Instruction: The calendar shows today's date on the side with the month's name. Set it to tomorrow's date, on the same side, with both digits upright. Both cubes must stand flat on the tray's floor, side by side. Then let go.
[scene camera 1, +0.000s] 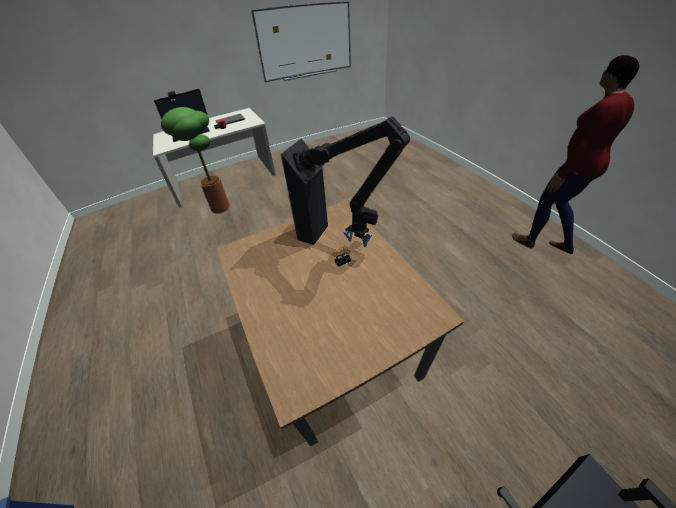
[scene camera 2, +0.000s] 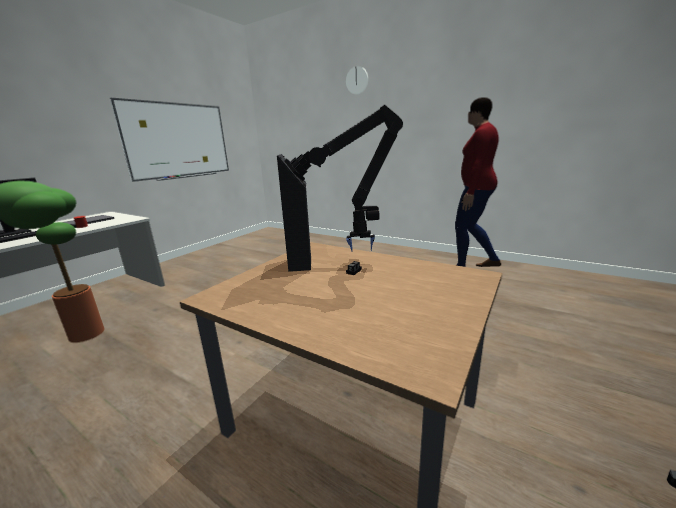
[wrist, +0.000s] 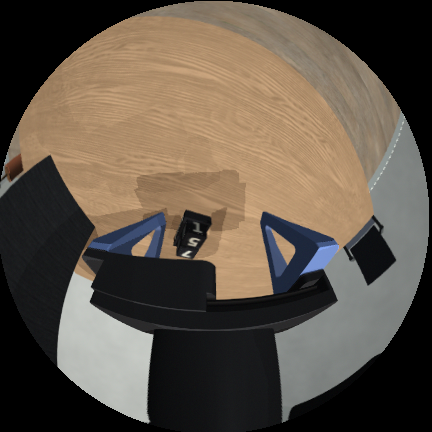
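The small black calendar stands on the table near the arm's column. In the wrist view, one cube shows a white 1 on its upper face and the other cube beside it shows a white 5. A white 7 shows at the near end. The tray's dark edge shows around them. The month's name and the front date cannot be read. My gripper is open and empty, above the table and a little to one side of the calendar. In the wrist view the calendar appears between the blue fingers, nearer the left one.
The black column stands on the wooden table close to the calendar. A person stands beyond the table. A plant and a white desk are behind.
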